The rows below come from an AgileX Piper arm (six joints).
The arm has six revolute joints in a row. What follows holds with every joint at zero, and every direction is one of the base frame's. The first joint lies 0.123 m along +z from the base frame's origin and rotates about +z. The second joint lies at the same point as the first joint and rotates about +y. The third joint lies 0.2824 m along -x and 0.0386 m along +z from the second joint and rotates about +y. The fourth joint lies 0.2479 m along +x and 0.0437 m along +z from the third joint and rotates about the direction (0.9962, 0, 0.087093). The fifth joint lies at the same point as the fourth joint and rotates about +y. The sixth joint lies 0.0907 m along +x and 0.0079 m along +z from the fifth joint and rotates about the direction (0.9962, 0, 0.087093). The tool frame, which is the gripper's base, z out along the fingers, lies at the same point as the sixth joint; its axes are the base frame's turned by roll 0, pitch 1.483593 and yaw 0 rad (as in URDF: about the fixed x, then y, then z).
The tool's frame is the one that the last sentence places.
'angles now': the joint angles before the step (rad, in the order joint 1, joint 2, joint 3, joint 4, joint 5, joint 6). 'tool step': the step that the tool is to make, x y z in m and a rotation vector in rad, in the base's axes. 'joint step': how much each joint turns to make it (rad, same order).
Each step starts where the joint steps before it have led.
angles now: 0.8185 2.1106 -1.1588 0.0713 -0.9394 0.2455
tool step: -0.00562 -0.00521 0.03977 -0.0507 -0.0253 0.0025
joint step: 0.0000 -0.1166 0.0001 0.0002 0.1333 -0.0603
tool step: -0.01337 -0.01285 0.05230 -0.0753 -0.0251 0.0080
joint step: 0.0000 -0.1624 -0.0001 -0.0001 0.1972 -0.0786
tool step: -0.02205 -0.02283 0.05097 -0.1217 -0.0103 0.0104
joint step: -0.0010 -0.1838 0.0001 0.0198 0.2622 -0.1181
